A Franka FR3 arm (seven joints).
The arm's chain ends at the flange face. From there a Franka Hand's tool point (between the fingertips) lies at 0.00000 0.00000 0.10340 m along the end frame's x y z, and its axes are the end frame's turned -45 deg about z.
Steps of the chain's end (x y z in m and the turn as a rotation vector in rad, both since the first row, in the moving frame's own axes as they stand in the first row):
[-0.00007, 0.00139, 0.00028, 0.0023, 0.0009, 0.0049]
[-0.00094, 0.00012, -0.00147, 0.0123, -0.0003, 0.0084]
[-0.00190, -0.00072, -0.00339, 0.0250, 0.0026, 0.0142]
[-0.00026, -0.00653, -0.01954, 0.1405, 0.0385, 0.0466]
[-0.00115, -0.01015, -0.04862, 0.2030, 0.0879, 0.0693]
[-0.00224, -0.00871, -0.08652, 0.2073, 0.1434, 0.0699]
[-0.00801, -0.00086, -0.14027, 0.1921, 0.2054, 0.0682]
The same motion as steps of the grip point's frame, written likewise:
[-0.00080, 0.00083, 0.00028, 0.0010, 0.0023, 0.0049]
[0.00013, -0.00150, -0.00148, 0.0089, 0.0085, 0.0084]
[0.00119, -0.00348, -0.00342, 0.0158, 0.0195, 0.0142]
[0.01764, -0.01193, -0.02064, 0.0721, 0.1266, 0.0466]
[0.02773, -0.01560, -0.05114, 0.0814, 0.2057, 0.0693]
[0.03009, -0.01147, -0.08979, 0.0452, 0.2480, 0.0699]
[0.02357, -0.00433, -0.14433, -0.0094, 0.2811, 0.0682]

